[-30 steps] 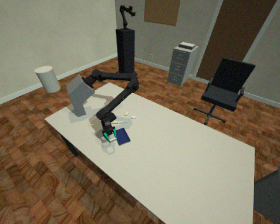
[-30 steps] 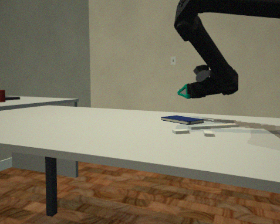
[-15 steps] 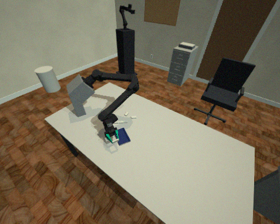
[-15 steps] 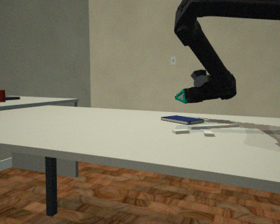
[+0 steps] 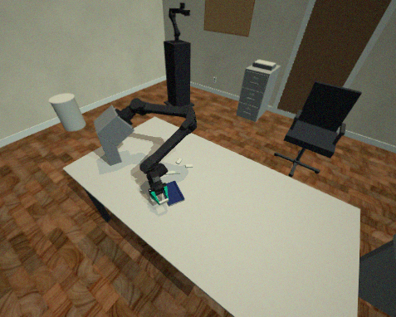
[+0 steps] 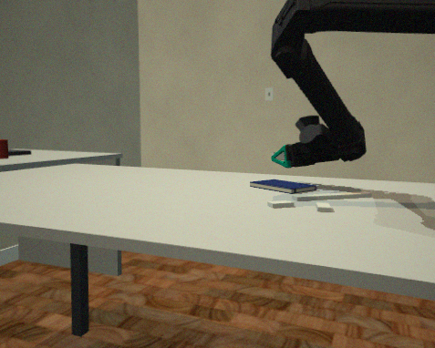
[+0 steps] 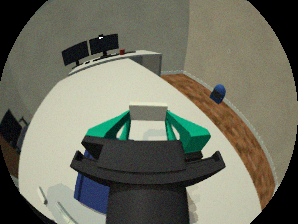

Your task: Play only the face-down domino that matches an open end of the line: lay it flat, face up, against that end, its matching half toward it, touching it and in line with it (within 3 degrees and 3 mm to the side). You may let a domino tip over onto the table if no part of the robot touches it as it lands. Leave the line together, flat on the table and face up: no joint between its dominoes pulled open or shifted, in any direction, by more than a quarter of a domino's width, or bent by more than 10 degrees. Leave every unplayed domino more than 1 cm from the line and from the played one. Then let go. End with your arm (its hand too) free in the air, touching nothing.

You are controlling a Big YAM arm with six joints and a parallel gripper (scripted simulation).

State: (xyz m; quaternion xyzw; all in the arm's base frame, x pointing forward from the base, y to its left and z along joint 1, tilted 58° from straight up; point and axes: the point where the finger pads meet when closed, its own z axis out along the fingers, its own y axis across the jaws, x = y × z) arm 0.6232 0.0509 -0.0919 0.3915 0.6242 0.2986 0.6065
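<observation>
Now: the book 70 mm behind my hand, 90 mm to the left of it and 70 mm below it. Round my hand: white domino 10 mm ahead.
</observation>
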